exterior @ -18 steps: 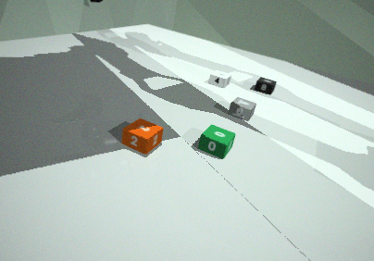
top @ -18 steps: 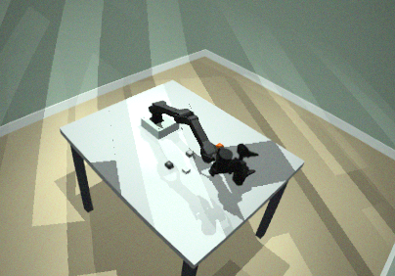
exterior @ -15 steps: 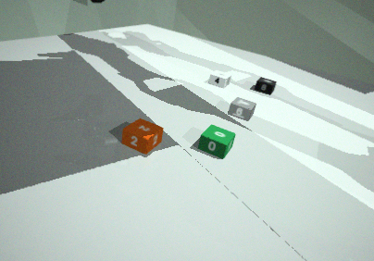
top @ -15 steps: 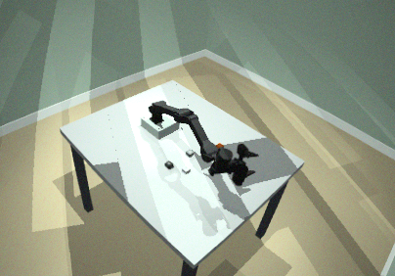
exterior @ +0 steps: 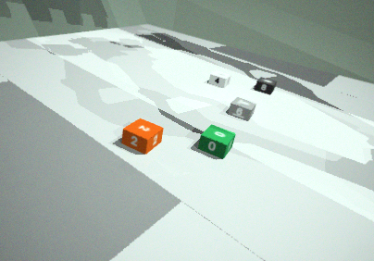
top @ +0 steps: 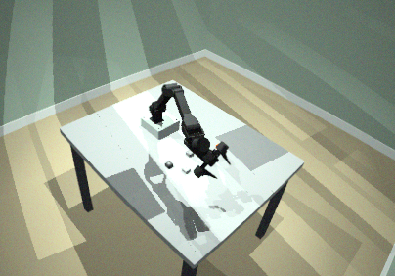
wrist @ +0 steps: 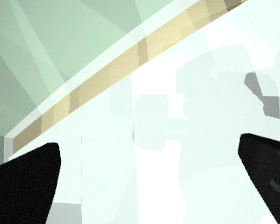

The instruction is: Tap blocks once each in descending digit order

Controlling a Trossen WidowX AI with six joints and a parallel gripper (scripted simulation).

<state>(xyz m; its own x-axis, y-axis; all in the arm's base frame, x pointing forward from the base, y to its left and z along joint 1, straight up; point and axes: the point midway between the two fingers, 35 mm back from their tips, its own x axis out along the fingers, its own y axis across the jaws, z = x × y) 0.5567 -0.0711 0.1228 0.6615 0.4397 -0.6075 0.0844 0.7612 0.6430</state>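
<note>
The black block marked 8 is 290 mm behind my gripper tip, 70 mm to the right of it and 150 mm below it. Round my gripper tip: grey block: 300 mm behind, 70 mm to the left, 150 mm below; then white block: 210 mm behind, 20 mm to the right, 150 mm below; then orange block marked 2: 240 mm behind, 240 mm to the left, 150 mm below.
</note>
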